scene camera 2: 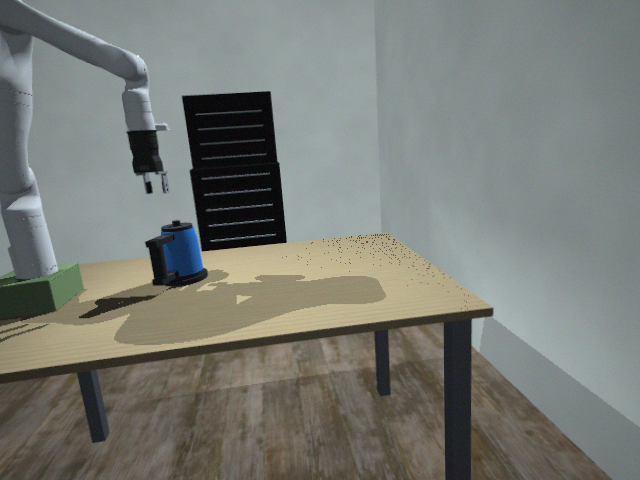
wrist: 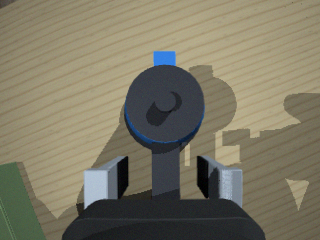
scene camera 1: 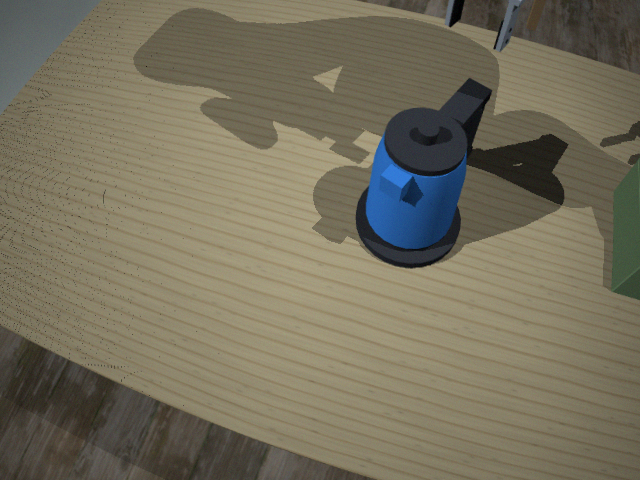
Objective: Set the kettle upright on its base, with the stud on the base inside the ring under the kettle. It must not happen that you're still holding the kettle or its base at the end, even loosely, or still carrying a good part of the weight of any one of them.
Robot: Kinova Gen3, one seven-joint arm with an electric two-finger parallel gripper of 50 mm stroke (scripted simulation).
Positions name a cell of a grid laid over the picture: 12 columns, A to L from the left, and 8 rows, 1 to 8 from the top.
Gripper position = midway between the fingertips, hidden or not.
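My gripper (scene camera 2: C4), (wrist: G6). Blue kettle (scene camera 1: H3), (scene camera 2: D5), (wrist: F4).
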